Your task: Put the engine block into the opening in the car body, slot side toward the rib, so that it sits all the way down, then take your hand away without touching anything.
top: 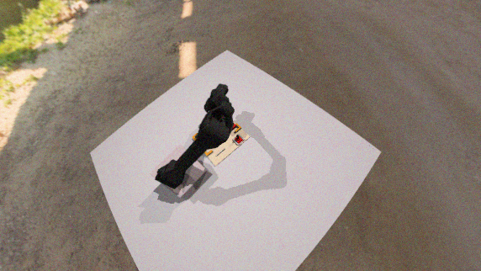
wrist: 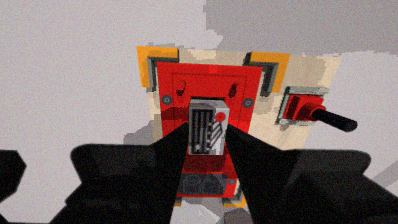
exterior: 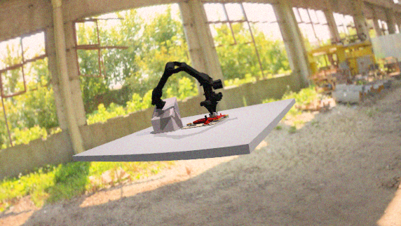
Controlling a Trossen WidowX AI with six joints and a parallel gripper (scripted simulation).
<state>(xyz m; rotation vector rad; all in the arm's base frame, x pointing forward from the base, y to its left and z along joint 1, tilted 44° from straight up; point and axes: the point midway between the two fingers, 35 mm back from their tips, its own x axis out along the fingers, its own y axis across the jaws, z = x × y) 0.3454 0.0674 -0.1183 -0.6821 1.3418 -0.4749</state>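
The grey engine block lies 10 mm below my gripper tip. From my gripper tip the other things lie so: beige board (40 mm behind, 30 mm to the right, 40 mm below).
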